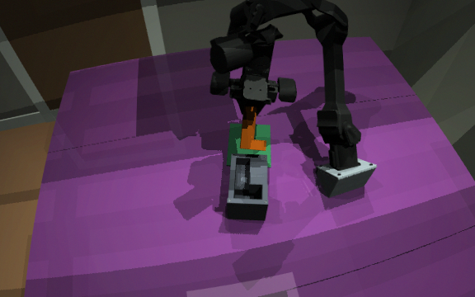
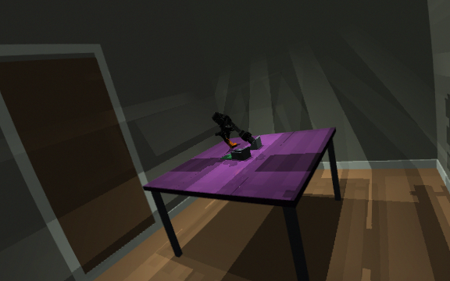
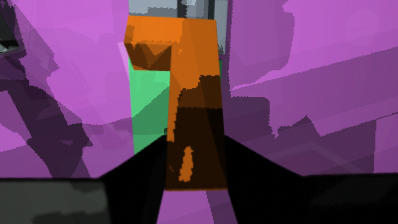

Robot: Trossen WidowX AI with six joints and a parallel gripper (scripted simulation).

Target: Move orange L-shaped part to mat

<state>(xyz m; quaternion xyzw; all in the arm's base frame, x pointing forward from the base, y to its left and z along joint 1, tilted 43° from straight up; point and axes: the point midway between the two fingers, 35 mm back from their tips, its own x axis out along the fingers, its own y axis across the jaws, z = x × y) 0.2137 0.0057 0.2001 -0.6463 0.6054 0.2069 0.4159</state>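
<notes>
Right now the orange L-shaped part is 4 cm to the left of my gripper tip and 3 cm below it. Round my gripper tip: green mat: 17 cm below, 2 cm to the right, 1 cm behind.
</notes>
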